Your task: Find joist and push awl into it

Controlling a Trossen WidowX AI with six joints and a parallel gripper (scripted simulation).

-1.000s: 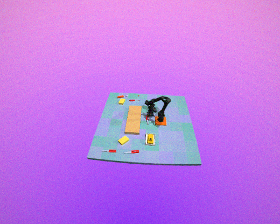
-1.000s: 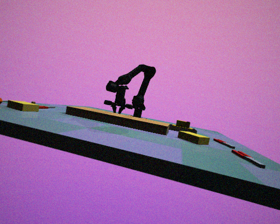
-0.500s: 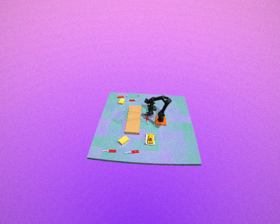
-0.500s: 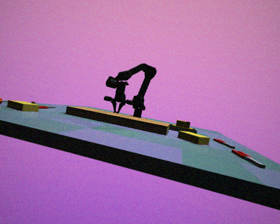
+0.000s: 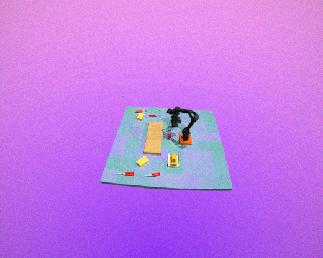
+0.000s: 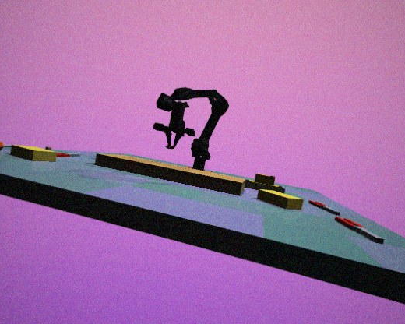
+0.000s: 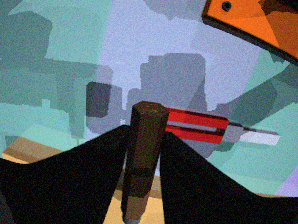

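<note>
My gripper tip is now 60 mm short of the awl. Also, from my gripper tip: yellow stud finder 450 mm to the left, 60 mm below, 20 mm ahead; then white tray 430 mm to the left, 90 mm below, 20 mm ahead.
</note>
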